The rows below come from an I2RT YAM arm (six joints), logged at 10 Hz.
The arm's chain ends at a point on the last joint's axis. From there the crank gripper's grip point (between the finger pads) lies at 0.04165 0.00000 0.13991 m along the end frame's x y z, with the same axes.
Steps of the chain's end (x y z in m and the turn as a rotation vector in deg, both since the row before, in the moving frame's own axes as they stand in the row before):
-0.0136, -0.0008, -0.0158, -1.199, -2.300, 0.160
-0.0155, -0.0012, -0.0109, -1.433, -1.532, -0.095
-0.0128, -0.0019, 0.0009, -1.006, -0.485, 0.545
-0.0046, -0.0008, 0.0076, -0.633, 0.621, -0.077
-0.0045, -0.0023, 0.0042, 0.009, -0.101, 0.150
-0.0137, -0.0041, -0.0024, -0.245, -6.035, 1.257
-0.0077, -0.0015, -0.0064, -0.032, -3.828, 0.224
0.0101, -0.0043, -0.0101, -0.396, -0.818, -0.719
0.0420, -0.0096, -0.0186, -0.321, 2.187, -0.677
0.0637, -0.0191, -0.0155, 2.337, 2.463, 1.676
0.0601, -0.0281, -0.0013, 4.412, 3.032, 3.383
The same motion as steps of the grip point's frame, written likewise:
-0.0193, 0.0023, -0.0143, -1.199, -2.300, 0.160
-0.0193, 0.0022, -0.0099, -1.433, -1.532, -0.095
-0.0140, 0.0009, 0.0012, -1.006, -0.485, 0.545
-0.0031, 0.0007, 0.0071, -0.633, 0.621, -0.077
-0.0047, -0.0022, 0.0043, 0.009, -0.101, 0.150
-0.0287, -0.0027, 0.0012, -0.245, -6.035, 1.257
-0.0171, -0.0013, -0.0039, -0.032, -3.828, 0.224
0.0081, -0.0038, -0.0095, -0.396, -0.818, -0.719
0.0473, -0.0093, -0.0203, -0.321, 2.187, -0.677
0.0697, -0.0235, -0.0175, 2.337, 2.463, 1.676
0.0677, -0.0361, -0.0040, 4.412, 3.032, 3.383

